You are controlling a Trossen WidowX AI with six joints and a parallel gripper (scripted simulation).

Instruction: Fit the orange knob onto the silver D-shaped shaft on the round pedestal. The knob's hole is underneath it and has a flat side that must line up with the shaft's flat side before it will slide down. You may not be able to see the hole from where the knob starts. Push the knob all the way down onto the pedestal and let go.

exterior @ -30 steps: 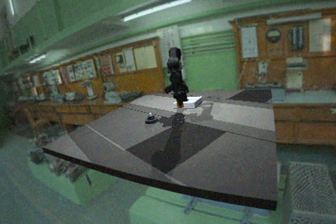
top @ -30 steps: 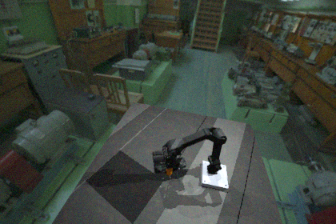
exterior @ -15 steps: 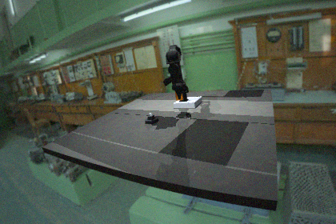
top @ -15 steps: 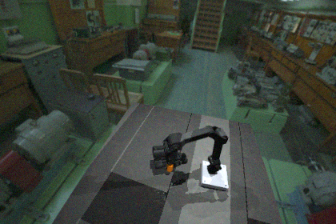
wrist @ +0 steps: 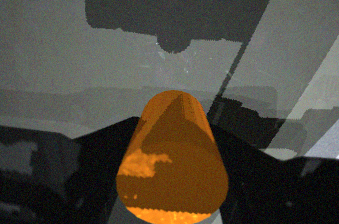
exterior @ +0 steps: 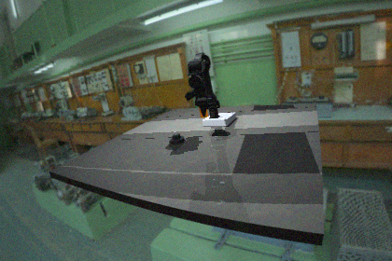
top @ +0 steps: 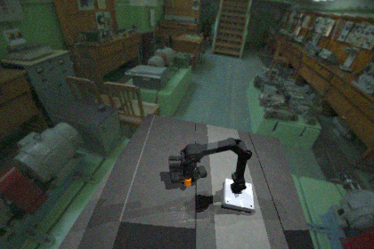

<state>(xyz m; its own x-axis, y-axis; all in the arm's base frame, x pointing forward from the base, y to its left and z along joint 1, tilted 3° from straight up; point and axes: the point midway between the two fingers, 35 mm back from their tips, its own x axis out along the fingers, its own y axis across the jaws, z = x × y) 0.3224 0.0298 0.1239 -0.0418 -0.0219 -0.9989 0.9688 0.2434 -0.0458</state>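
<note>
My gripper tip is 180 mm to the left of the silver shaft and 110 mm above it. Also, from my gripper tip: orange knob: 30 mm above.
</note>
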